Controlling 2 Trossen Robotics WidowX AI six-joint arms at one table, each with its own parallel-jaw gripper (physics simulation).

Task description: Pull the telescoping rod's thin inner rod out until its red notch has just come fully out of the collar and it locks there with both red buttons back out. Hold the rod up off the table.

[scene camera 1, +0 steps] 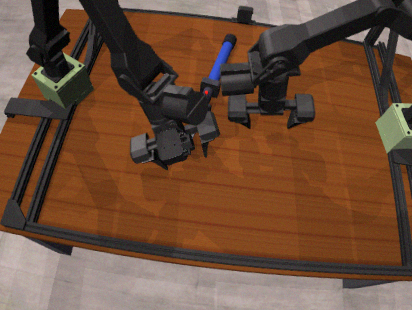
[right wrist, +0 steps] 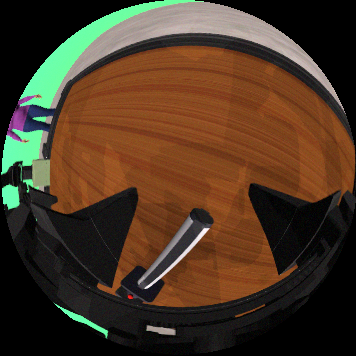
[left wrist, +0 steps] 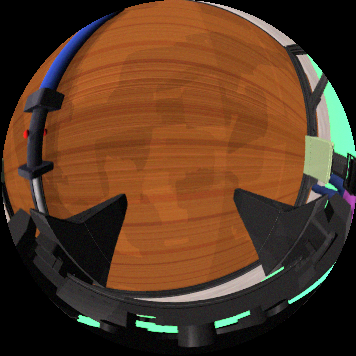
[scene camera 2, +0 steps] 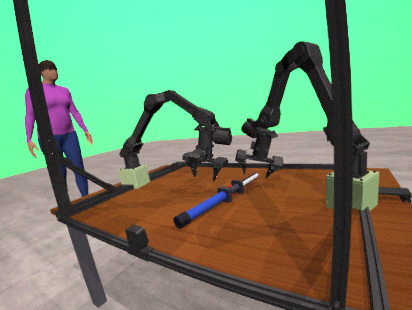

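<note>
The blue outer tube (scene camera 1: pixel 220 60) (scene camera 2: pixel 204 207) (left wrist: pixel 70 52) appears to lie on the table with its dark collar (scene camera 2: pixel 235 187) (left wrist: pixel 36 150) (right wrist: pixel 142 281). In the left wrist view, red buttons (left wrist: pixel 26 134) show on both sides of the collar. The pale inner rod (scene camera 2: pixel 250 179) (left wrist: pixel 39 195) (right wrist: pixel 172 255) sticks out of the collar; no red notch can be made out on it. My right gripper (scene camera 1: pixel 186 161) (scene camera 2: pixel 256 174) (right wrist: pixel 195 191) is open and empty, above the inner rod's dark-tipped end. My left gripper (scene camera 1: pixel 269 126) (scene camera 2: pixel 205 177) (left wrist: pixel 180 197) is open and empty, to one side of the collar.
The wooden table (scene camera 1: pixel 225 215) (scene camera 2: pixel 300 235) has a dark metal frame (scene camera 1: pixel 175 251) along its edges. Dark uprights (scene camera 2: pixel 342 150) rise in scene camera 2. A small dark block (scene camera 1: pixel 245 14) (scene camera 2: pixel 136 238) stands on the frame near the tube's capped end. A person (scene camera 2: pixel 61 110) stands beyond the table.
</note>
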